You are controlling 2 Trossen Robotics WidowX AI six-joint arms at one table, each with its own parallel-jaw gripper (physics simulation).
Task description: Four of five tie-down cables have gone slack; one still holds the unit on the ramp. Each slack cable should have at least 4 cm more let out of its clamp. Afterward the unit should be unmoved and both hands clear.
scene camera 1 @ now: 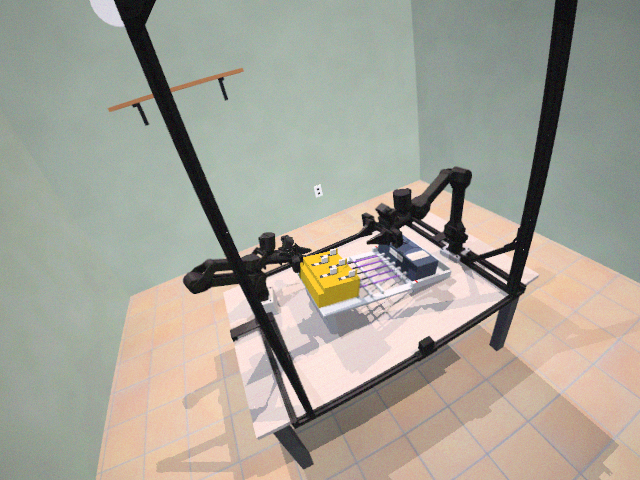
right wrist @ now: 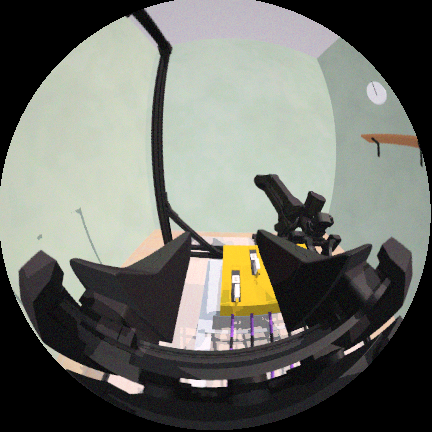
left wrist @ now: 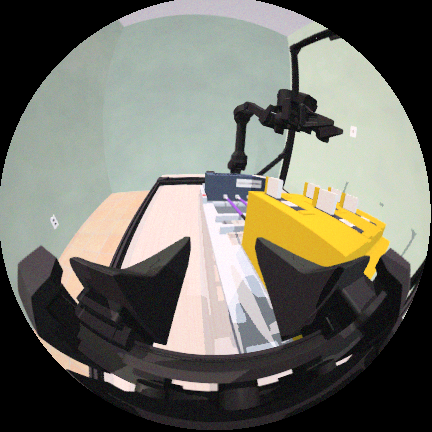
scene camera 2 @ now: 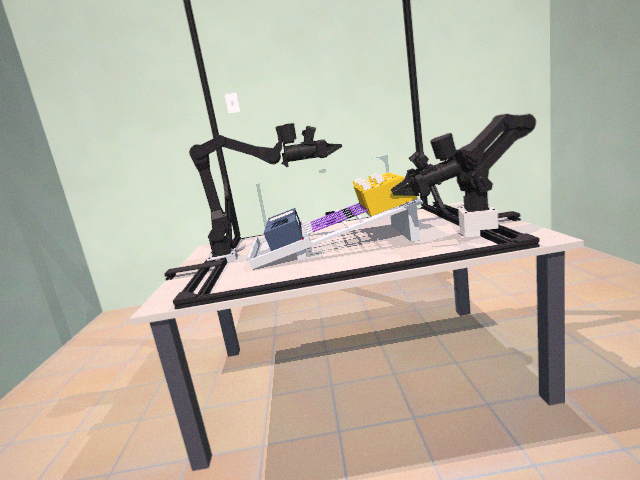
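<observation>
A yellow clamp block [scene camera 1: 338,293] [scene camera 2: 379,200] [left wrist: 300,225] [right wrist: 265,295] with several white levers [left wrist: 274,187] [right wrist: 236,286] stands at the ramp's raised end. Purple cables [scene camera 1: 379,272] [scene camera 2: 336,219] [right wrist: 232,324] run from it to the dark blue unit [scene camera 1: 422,263] [scene camera 2: 283,232] [left wrist: 220,184], which rests at the low end of the ramp [scene camera 1: 361,303] [scene camera 2: 336,233]. How slack each cable is cannot be told. My left gripper [scene camera 1: 306,252] [scene camera 2: 395,191] [left wrist: 223,242] is partly open and empty beside the block. My right gripper [scene camera 1: 369,239] [scene camera 2: 340,146] [right wrist: 224,235] is partly open and empty, above the cable span.
The ramp stands on a pale table [scene camera 1: 361,377] [scene camera 2: 155,304] edged by a black frame [scene camera 1: 372,384] [scene camera 2: 320,279]. Tall black posts [scene camera 1: 191,149] [scene camera 1: 542,144] rise from the frame. The left arm is close to the block's outer end.
</observation>
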